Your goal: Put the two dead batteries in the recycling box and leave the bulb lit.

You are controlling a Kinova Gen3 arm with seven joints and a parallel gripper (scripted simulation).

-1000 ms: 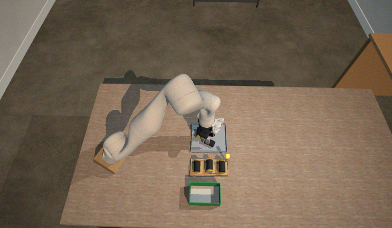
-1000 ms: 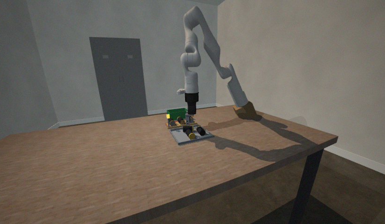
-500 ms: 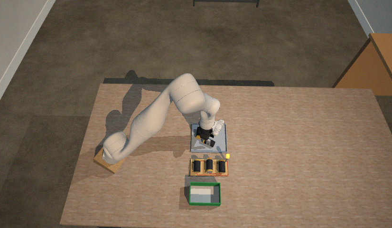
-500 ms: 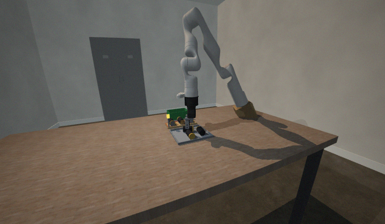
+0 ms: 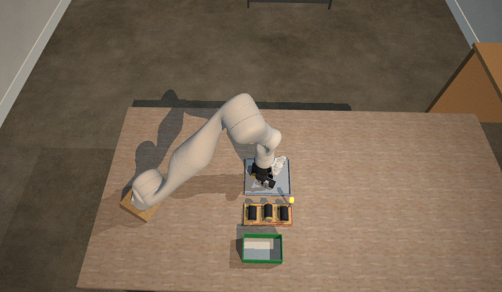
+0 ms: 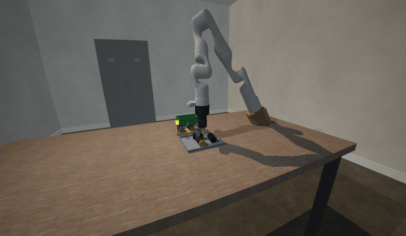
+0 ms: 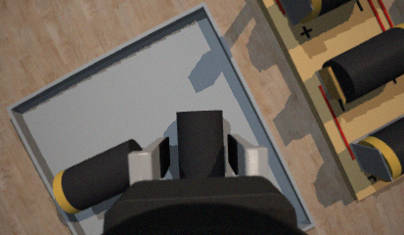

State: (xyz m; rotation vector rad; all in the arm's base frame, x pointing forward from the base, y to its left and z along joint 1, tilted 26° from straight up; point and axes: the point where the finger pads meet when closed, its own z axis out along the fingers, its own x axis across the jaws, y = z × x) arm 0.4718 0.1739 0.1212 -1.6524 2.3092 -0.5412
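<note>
My gripper is now 30 mm to the right of the grey tray and 30 mm above it. The rest, counted from my hand: green recycling box (290 mm to the right, 20 mm below, 10 mm behind).
</note>
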